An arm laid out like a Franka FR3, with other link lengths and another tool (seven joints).
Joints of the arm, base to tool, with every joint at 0 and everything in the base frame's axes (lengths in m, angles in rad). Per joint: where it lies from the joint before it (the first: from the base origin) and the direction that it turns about. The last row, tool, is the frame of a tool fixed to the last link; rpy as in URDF.
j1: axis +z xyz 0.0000 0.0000 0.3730
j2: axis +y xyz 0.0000 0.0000 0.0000
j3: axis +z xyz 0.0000 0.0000 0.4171
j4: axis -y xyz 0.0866 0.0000 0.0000
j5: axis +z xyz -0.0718 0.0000 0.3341
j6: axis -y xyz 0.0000 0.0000 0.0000
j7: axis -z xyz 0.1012 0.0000 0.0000
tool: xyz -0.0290 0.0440 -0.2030 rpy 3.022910 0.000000 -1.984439
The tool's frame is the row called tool.
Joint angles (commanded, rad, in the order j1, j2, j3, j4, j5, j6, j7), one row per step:
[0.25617 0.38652 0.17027 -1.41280 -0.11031 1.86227 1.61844]
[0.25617 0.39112 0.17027 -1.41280 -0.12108 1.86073 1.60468]
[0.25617 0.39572 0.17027 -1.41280 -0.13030 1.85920 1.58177]
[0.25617 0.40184 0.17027 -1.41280 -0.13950 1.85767 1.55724]
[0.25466 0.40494 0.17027 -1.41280 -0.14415 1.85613 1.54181]
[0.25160 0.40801 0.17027 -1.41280 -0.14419 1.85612 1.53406]
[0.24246 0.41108 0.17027 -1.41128 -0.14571 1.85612 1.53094]
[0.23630 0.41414 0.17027 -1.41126 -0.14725 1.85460 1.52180]
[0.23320 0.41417 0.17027 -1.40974 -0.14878 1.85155 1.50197]
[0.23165 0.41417 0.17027 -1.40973 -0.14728 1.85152 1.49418]
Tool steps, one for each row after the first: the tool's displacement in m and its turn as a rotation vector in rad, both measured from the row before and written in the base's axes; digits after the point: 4 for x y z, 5 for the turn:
[0.0005 -0.0011 -0.0039 -0.01246 0.00170 0.01605]
[-0.0001 -0.0006 -0.0039 -0.01177 0.00270 0.02485]
[0.0001 -0.0006 -0.0050 -0.01218 0.00447 0.02649]
[0.0002 -0.0013 -0.0026 -0.00667 0.00319 0.01486]
[0.0010 -0.0018 -0.0023 -0.00134 0.00333 0.00467]
[0.0033 -0.0062 -0.0015 -0.00171 0.00113 -0.00576]
[0.0016 -0.0042 -0.0025 -0.00331 0.00421 0.00321]
[-0.0002 -0.0020 0.0002 -0.00327 0.00189 0.01671]
[0.0000 -0.0006 0.0000 0.00085 0.00102 0.00584]

